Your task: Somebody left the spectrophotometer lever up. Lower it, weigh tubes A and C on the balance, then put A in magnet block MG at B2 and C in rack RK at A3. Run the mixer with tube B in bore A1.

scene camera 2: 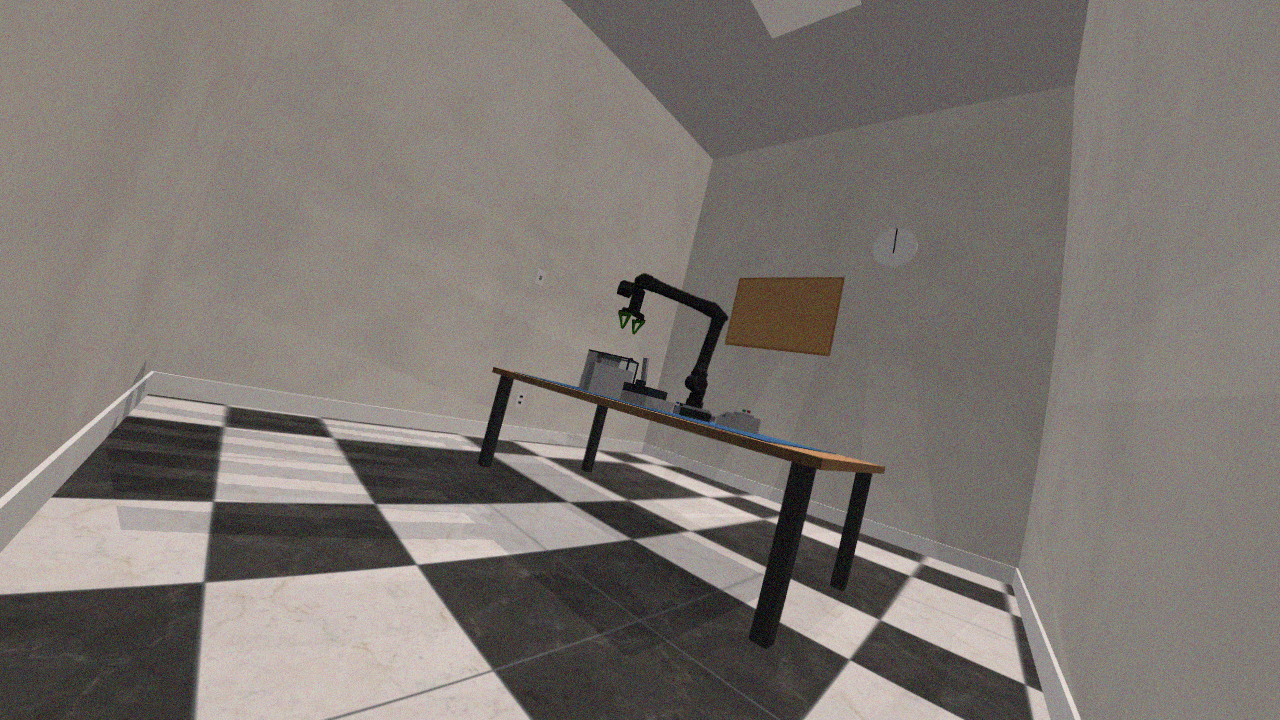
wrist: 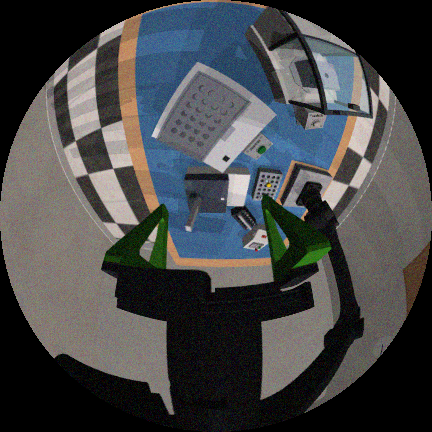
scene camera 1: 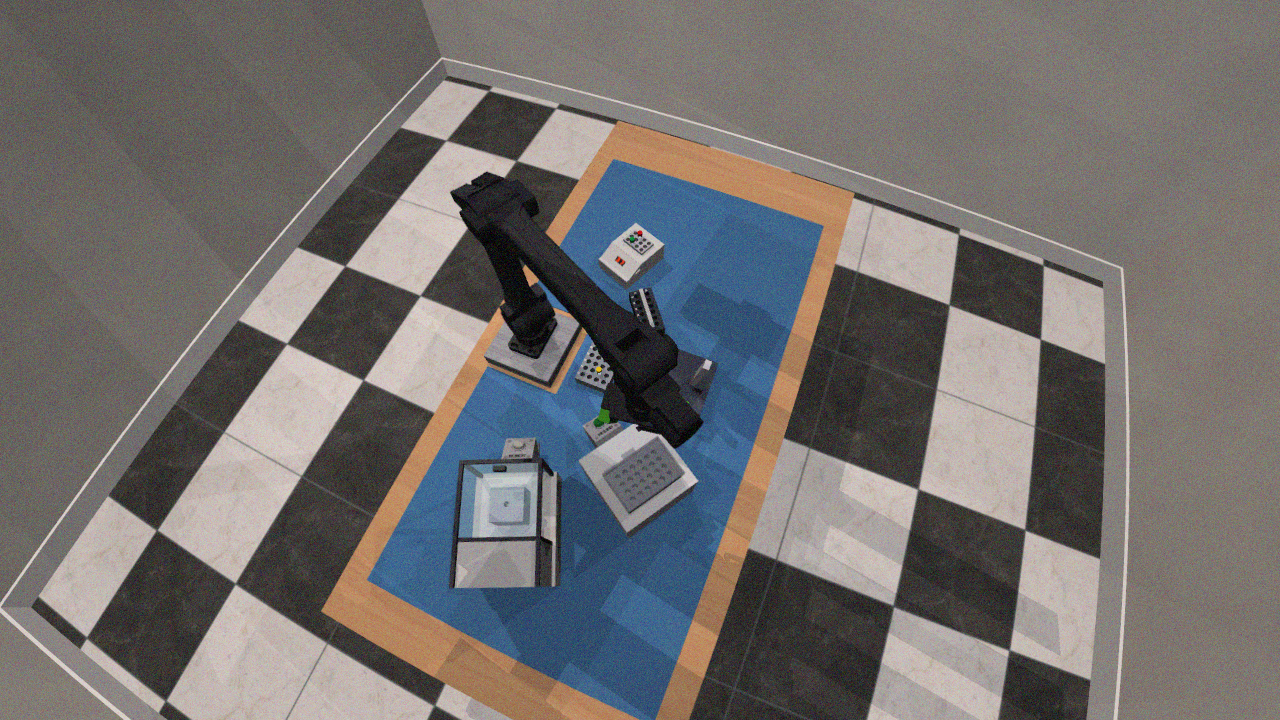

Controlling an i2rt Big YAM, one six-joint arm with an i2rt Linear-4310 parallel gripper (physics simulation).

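Places are measured from the arm's base along level axes (x ahead, y left, z up), in millimetres.
Pixels of known places: gripper, fingertip midpoint: [scene camera 2: 627, 331] [wrist: 212, 202] [scene camera 1: 643, 424]; arm's base, link origin: [wrist: 307, 193] [scene camera 1: 533, 335].
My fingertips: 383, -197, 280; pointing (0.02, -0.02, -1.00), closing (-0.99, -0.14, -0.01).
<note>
For each thing: its top centre in the pictures, then the offset to it from my fingertips, as dx, dy, dz. "spot": a spot on its surface instead.
- spectrophotometer, surface spot: [scene camera 1: 689, 362] spot: +18, +254, -236
- grey rack, top centre: [scene camera 1: 600, 362] [wrist: 267, 187] -193, +195, -286
- yellow-capped tube, top centre: [scene camera 1: 598, 369] [wrist: 268, 185] -183, +166, -262
- black slotted block, top centre: [scene camera 1: 646, 307] [wrist: 244, 222] [scene camera 2: 696, 407] -141, +375, -268
- white device with a grey many-holed plate, top centre: [wrist: 233, 138] [scene camera 1: 625, 447] [scene camera 2: 622, 358] -31, -22, -126
- small box with a green button, top centre: [wrist: 261, 150] -125, +39, -241
- small box, top centre: [scene camera 1: 518, 444] [wrist: 317, 124] -274, -80, -241
- white instrument, top centre: [scene camera 1: 631, 247] [scene camera 2: 739, 412] [wrist: 259, 243] -246, +525, -246
My gripper [scene camera 2: 630, 330] [wrist: 212, 202] has green fingers, wide open and empty, high above the table. The spectrophotometer [scene camera 1: 689, 362] [wrist: 212, 192] is a dark and white block; its lever [scene camera 1: 702, 373] [scene camera 2: 644, 369] [wrist: 193, 215] stands up. The glass-walled balance [scene camera 1: 507, 523] [scene camera 2: 606, 374] [wrist: 320, 70] has a square pan. A grey rack [scene camera 1: 590, 387] [wrist: 257, 194] holds a yellow-capped tube [scene camera 1: 598, 368] [wrist: 269, 185]. A black slotted block [wrist: 243, 218] lies beyond it. A white device with a grey many-holed plate [scene camera 1: 642, 474] [wrist: 200, 115] looks like the mixer. Tube letters are unreadable.
A small box with a green button [scene camera 1: 601, 420] [wrist: 261, 149] stands beside the holed device. Another small box [scene camera 1: 519, 447] [wrist: 314, 120] adjoins the balance. A white instrument [scene camera 1: 629, 257] [wrist: 256, 238] shows red and green spots. My arm partly covers the spectrophotometer and rack in scene camera 1.
</note>
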